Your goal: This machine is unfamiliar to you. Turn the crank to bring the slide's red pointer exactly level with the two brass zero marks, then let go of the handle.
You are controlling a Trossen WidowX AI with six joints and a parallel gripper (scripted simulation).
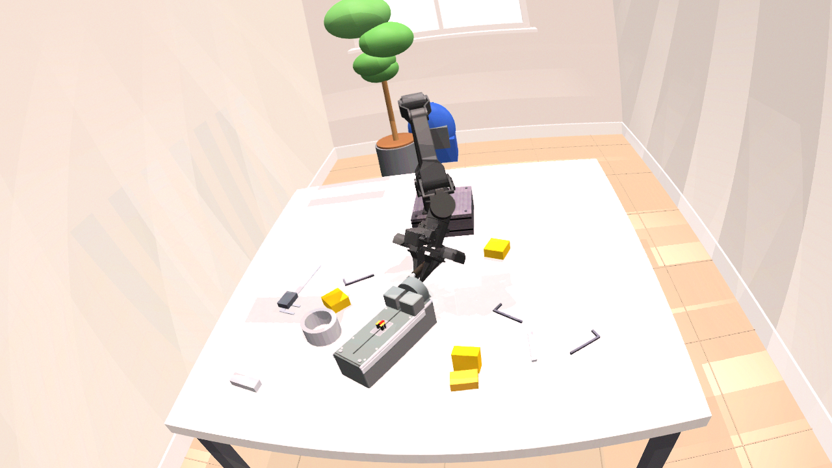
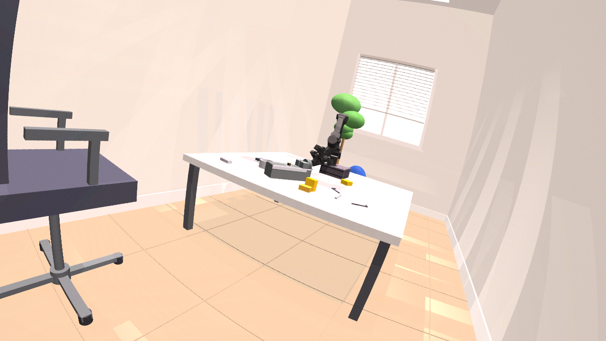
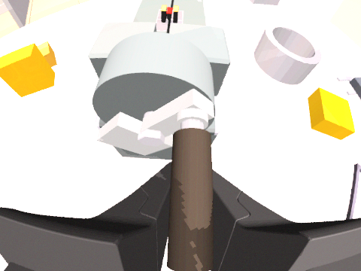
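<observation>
My gripper tip is now 3 cm below the brown crank handle, 1 cm to the right of it and 1 cm past it. The rest, counted from my gripper tip: red pointer 15 cm ahead, 6 cm to the right.
</observation>
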